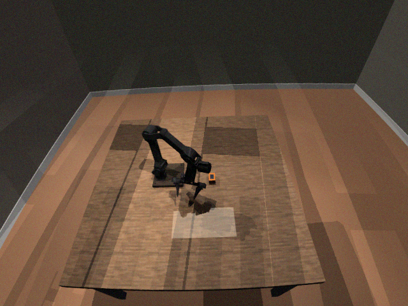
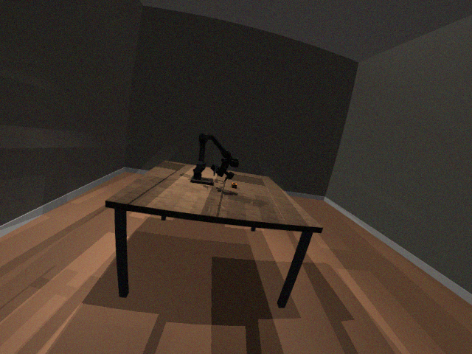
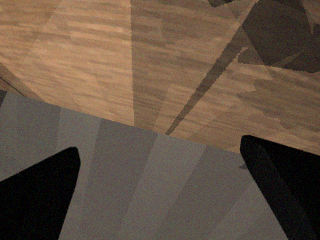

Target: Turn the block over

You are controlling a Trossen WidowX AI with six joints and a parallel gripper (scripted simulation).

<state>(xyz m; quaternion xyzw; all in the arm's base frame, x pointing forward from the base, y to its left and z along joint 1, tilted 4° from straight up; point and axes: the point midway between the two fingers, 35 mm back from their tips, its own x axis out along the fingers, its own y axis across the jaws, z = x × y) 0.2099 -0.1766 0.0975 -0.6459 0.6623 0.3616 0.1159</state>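
Right now the orange block is 13 cm ahead of my gripper tip, 22 cm to the left of it and 8 cm below it.
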